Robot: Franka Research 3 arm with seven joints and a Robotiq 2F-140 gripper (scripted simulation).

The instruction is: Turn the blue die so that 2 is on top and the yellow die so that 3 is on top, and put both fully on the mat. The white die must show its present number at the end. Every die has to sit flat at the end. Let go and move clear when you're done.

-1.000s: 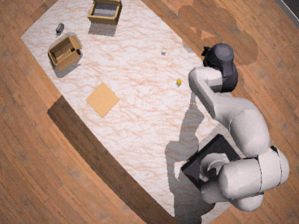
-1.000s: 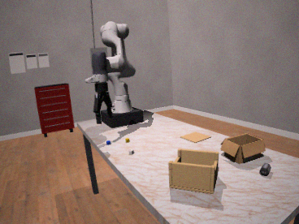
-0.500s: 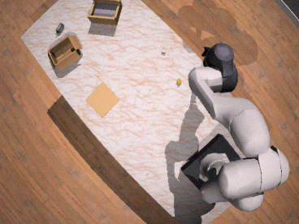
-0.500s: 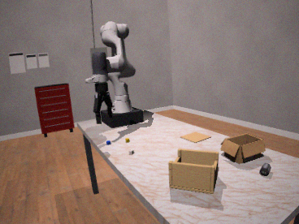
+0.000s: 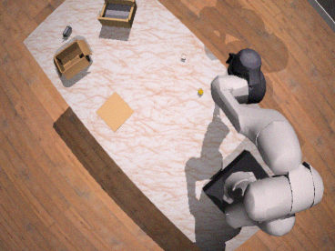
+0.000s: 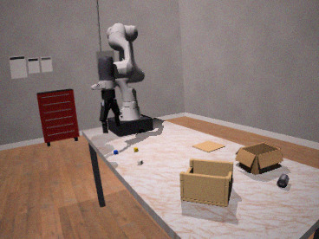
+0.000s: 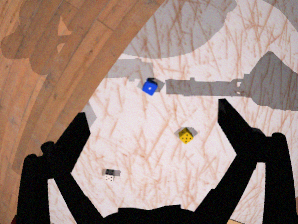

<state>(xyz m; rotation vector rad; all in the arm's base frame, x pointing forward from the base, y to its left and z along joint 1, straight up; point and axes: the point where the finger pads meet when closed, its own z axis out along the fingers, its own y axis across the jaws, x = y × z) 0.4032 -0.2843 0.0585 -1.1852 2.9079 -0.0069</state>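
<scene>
Right now the blue die is 14 cm below my hand and 1 cm ahead of it. The rest, counted from my hand: yellow die: 14 cm below, 12 cm to the left, 4 cm ahead; white die: 22 cm ahead, 14 cm below, 6 cm to the left; tan mat: 49 cm to the left, 25 cm ahead, 15 cm below.
</scene>
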